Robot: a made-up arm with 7 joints.
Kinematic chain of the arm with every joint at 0, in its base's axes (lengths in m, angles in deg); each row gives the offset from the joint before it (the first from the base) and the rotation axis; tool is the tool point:
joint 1: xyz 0 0.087 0 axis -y
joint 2: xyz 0 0.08 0 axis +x
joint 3: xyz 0 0 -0.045 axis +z
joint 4: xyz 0 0 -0.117 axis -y
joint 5: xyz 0 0 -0.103 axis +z
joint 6: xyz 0 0 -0.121 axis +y
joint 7: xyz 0 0 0 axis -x
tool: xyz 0 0 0
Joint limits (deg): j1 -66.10..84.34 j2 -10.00..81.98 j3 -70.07..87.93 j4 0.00..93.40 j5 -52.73..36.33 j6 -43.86..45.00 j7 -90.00..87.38
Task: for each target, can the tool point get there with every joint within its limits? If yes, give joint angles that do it. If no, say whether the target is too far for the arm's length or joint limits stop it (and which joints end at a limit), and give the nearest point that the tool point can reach.
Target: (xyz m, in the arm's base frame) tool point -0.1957 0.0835 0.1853
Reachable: no: joint limits stop it (at a limit: joint 1, joint 2, joint 4) | nearest point -0.1350 0.3383 0.1567 | short by 0.263 m
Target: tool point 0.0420 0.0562 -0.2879
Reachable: yes | joints -27.07 5.59 -38.38 73.59 -32.86 14.38 -53.73
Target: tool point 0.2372 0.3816 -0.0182
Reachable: yes | joints 27.45 71.97 -14.66 68.84 -36.86 -26.84 44.21
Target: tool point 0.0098 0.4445 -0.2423
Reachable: yes | joints -15.35 33.17 55.20 35.12 -31.06 23.09 -68.78
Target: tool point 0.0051 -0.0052 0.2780
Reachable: no: joint limits stop it (at a limit: joint 1, joint 2, joint 4) | nearest point 0.1439 0.0243 0.1762 | short by 0.175 m
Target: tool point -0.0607 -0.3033 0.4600
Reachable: no: too far | nearest point 0.1327 -0.0194 0.1406 | short by 0.469 m
